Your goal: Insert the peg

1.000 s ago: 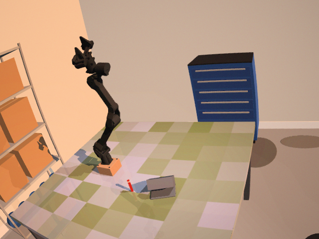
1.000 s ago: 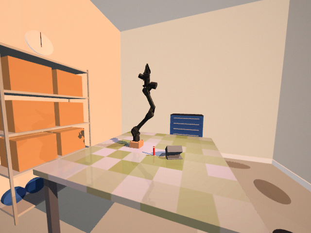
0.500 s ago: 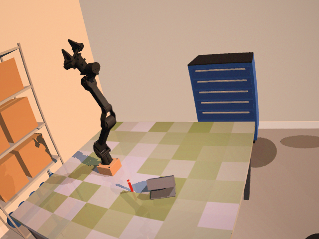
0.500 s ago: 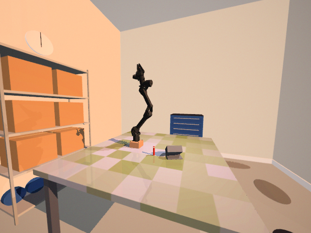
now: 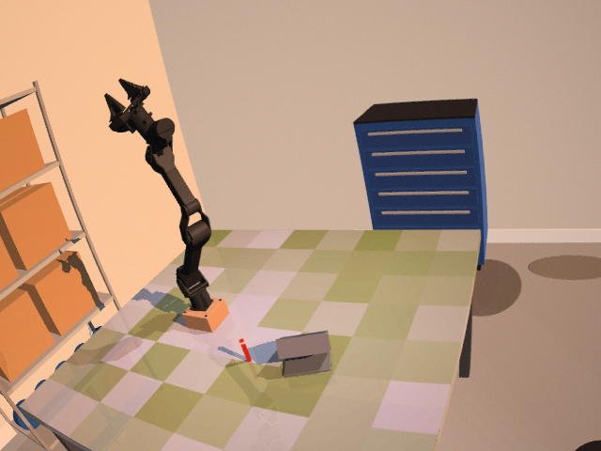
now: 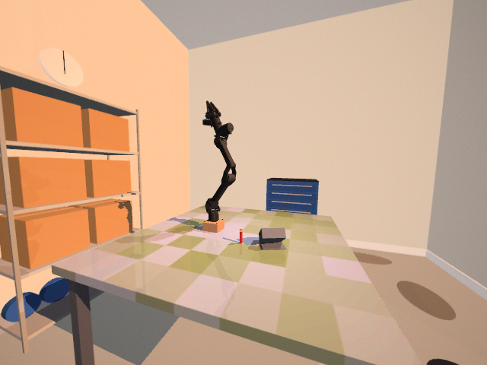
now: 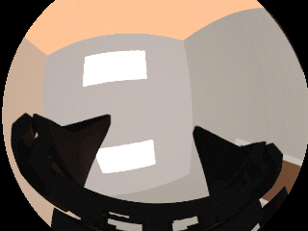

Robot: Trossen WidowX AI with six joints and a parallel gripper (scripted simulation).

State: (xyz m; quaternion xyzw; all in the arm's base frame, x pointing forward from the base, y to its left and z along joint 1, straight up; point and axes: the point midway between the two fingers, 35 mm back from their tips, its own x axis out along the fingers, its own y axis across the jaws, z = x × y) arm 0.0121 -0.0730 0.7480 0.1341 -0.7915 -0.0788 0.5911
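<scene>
My gripper tip is 240 mm short of the red peg, 100 mm to the left of it and 780 mm above it. Round my gripper tip: grey sloped panel 410 mm ahead, 70 mm to the right, 790 mm below.
</scene>
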